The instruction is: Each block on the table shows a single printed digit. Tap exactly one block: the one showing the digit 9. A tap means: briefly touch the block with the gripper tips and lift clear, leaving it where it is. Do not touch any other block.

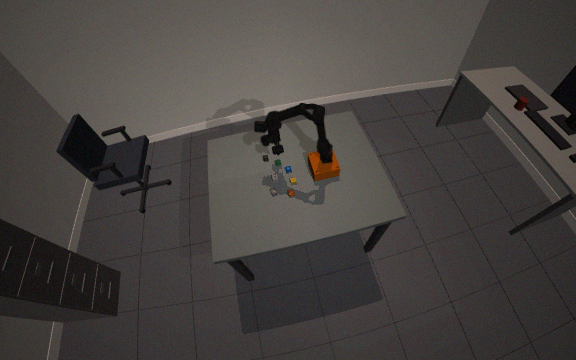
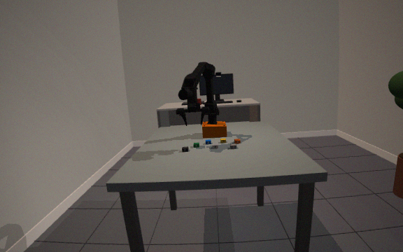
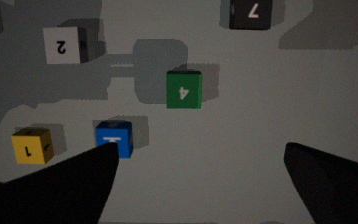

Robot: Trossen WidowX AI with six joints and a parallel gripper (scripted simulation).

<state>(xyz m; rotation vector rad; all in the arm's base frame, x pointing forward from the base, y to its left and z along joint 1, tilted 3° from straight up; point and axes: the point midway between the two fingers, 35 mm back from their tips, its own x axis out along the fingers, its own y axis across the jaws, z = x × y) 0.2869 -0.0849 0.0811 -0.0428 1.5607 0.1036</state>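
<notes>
The blue block lies 50 mm behind my gripper tip, 70 mm to the left of it and 120 mm below it. Also, from my gripper tip: grey block (50 mm ahead, 220 mm to the left, 120 mm below); then orange block (50 mm behind, 240 mm to the left, 120 mm below); then black block (80 mm ahead, 40 mm to the right, 120 mm below).
</notes>
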